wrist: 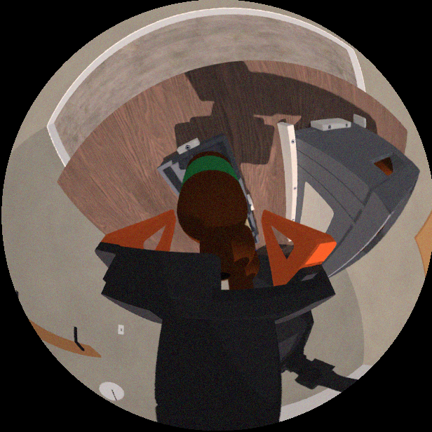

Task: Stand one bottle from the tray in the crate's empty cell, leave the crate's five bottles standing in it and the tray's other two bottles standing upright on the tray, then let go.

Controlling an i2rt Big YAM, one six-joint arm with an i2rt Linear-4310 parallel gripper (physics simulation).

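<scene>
A brown bottle (212,200) with a green band stands on the grey tray (226,145), its neck running down the view between the fingers. More brown glass (245,250) shows close behind it at the right; how many bottles that is, I cannot tell. My gripper (218,214) is open, with one orange finger on each side of the near bottle and a gap on both sides. The black gripper body hides the bottle's mouth. The grey crate (345,150) stands at the right. Its cells and the tops of its bottles are hidden; a bit of brown shows through its handle hole.
The wooden table (125,135) carries the tray and crate. The crate's near wall has a white strip (287,170) and rises close to the right finger. The arm's shadow lies beyond the tray. A pale-edged mat or floor area lies past the table's far edge.
</scene>
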